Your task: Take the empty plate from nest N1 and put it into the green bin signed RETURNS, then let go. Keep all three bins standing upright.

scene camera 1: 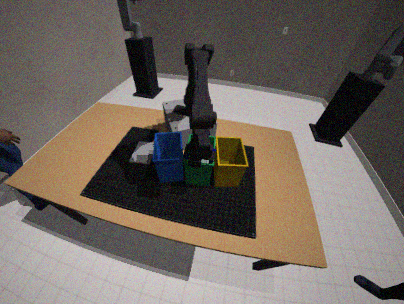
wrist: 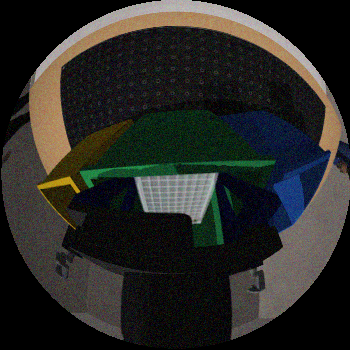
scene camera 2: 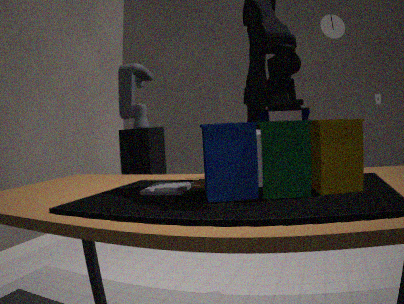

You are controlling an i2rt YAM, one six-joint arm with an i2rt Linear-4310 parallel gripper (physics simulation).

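Frame: origin at the arm's base, x ahead, y left, z up, level; centimetres.
Where they show: gripper, fingertip midpoint: [scene camera 2: 286, 141]; arm's base, link origin: [scene camera 2: 256, 128].
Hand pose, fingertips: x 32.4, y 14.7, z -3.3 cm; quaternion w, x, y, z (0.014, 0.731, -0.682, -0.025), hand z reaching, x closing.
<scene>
Things, the pixels of their top centre, and the offset from my fingertips. "spot": a spot on its surface instead. Level surfaces: height alone.
- clear-white gridded plate, top centre: [wrist: 175, 205] [scene camera 1: 201, 154] dx -3.4, dy -0.2, dz +1.6 cm
- green bin, top centre: [wrist: 180, 235] [scene camera 2: 284, 121] [scene camera 1: 200, 148] dx -4.3, dy -0.9, dz +4.9 cm
- blue bin, top centre: [wrist: 287, 213] [scene camera 2: 226, 123] [scene camera 1: 168, 145] dx -1.8, dy -15.6, dz +4.9 cm
- yellow bin, top centre: [wrist: 85, 227] [scene camera 2: 333, 119] [scene camera 1: 231, 150] dx -7.3, dy +12.6, dz +4.9 cm
- low light-grey device, top centre: [scene camera 2: 167, 185] [scene camera 1: 143, 151] dx -7.5, dy -35.9, dz -11.6 cm
- black mat, surface height: dz -13.0 cm
- pale strip, surface spot: [scene camera 2: 257, 157] spot: dx +3.8, dy -6.8, dz -3.3 cm
The clear-white gridded plate [scene camera 1: 205, 161] [wrist: 175, 192] is between the fingers, inside the mouth of the green bin [scene camera 1: 198, 176] [scene camera 2: 286, 160] [wrist: 175, 137]. My gripper [scene camera 1: 201, 150] [scene camera 2: 285, 116] [wrist: 175, 173] points down over the green bin and is shut on the plate, its fingertips reaching into the bin. The bin's front wall hides the plate in the second scene view. The blue bin [scene camera 1: 170, 167] [scene camera 2: 230, 162] [wrist: 270, 135] and the yellow bin [scene camera 1: 230, 172] [scene camera 2: 340, 156] [wrist: 100, 142] stand on either side. All three bins are upright. The RETURNS sign and the N1 label cannot be read.
A low light-grey device [scene camera 1: 144, 151] [scene camera 2: 167, 188] lies left of the blue bin on the black mat [scene camera 1: 210, 212] [scene camera 2: 125, 210] [wrist: 170, 65]. A pale strip [scene camera 2: 259, 157] shows between the blue and green bins. A light-grey box [scene camera 1: 175, 112] stands behind the bins.
</scene>
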